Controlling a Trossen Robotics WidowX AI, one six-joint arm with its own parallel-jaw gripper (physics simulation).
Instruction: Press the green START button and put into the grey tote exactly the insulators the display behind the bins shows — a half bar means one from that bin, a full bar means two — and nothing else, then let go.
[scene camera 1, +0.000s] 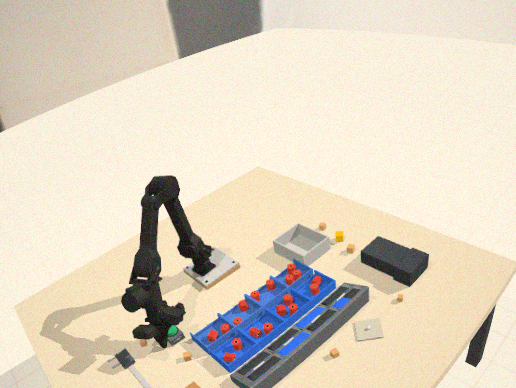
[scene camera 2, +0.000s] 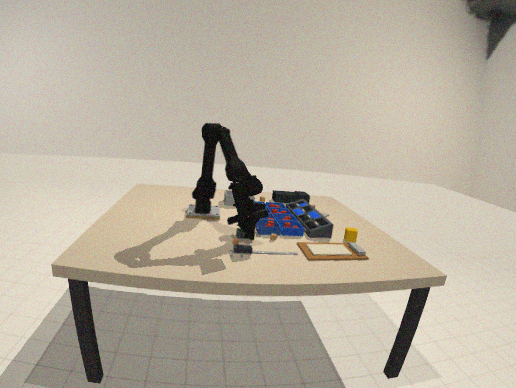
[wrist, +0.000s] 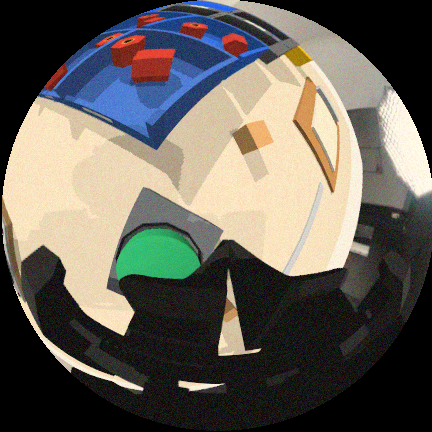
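Pixels of known places: gripper, fingertip midpoint: (scene camera 1: 164, 347) (scene camera 2: 252, 240) (wrist: 226, 244); arm's base, link origin: (scene camera 1: 203, 268) (scene camera 2: 202, 211).
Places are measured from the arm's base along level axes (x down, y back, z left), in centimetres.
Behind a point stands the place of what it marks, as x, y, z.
My gripper (scene camera 1: 165, 344) {1.8, -16.7, -31.1} (scene camera 2: 250, 238) {1.8, -16.7, -31.1} (wrist: 226, 244) {1.8, -16.7, -31.1} is shut and empty, pointing down low beside the green START button (scene camera 1: 172, 330) {-1.5, -16.1, -26.3} (wrist: 157, 255) {-1.7, -16.0, -25.9}. In the wrist view the fingers cover the button's near edge; contact cannot be told. The blue bins (scene camera 1: 212, 354) (scene camera 2: 270, 230) {0.3, -25.3, -23.8} (wrist: 117, 100) {1.6, -22.8, -18.7} hold several red insulators (scene camera 1: 237, 344) {-0.8, -35.4, -17.7} (wrist: 152, 65). Behind them the dark display (scene camera 1: 364, 299) {-0.3, -54.5, 16.3} (scene camera 2: 321, 231) {-0.5, -46.0, -26.9} shows blue bars of different lengths, including a blue bar (scene camera 1: 294, 343) {-4.0, -50.1, -10.1} and a shorter blue bar (scene camera 1: 342, 303) {-3.9, -52.0, 8.7}. The grey tote (scene camera 1: 289, 252) {-1.6, -21.5, 21.0} stands beyond the bins, with no insulator visible inside.
A caliper-like tool (scene camera 1: 125, 359) {0.4, -12.1, -42.5} (scene camera 2: 243, 248) {0.3, -10.9, -43.8} lies near the button. A framed board (scene camera 2: 304, 253) {1.9, -32.4, -44.5} (wrist: 302, 112) {1.6, -36.5, -34.5}, a black box (scene camera 1: 392, 257) {-2.9, -53.6, 34.4}, a light square plate (scene camera 1: 368, 334) {1.7, -62.1, 6.8}, a yellow block (scene camera 1: 339, 236) {-0.1, -29.9, 38.3} and small orange cubes (scene camera 1: 187, 356) {0.4, -26.1, -29.2} (wrist: 253, 136) {0.3, -24.5, -28.5} lie around.
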